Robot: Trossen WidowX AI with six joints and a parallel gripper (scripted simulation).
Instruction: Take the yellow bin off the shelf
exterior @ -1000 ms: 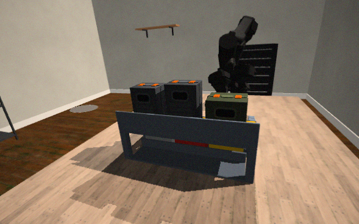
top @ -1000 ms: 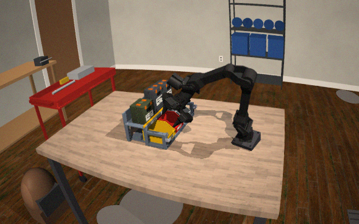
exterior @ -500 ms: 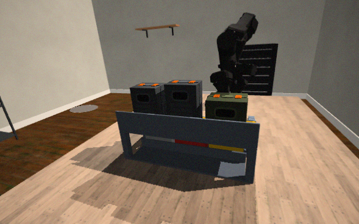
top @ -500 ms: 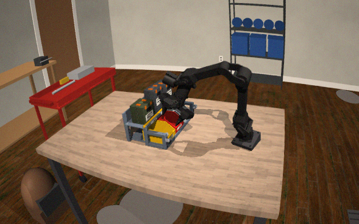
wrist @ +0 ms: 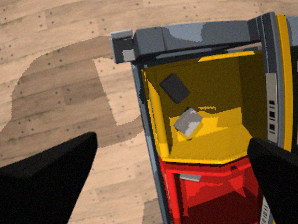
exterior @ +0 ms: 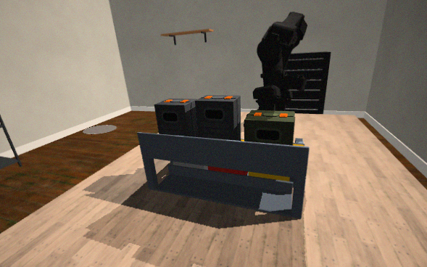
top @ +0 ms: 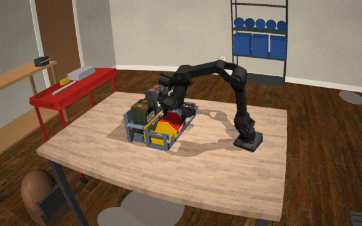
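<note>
The yellow open bin lies 12 cm below my hand, 8 cm ahead of it and 1 cm to the left of it. From my hand the other things lie so: green case: 17 cm ahead, 1 cm to the left, 1 cm below; then red bin: 12 cm below, 11 cm to the right, 9 cm ahead.
</note>
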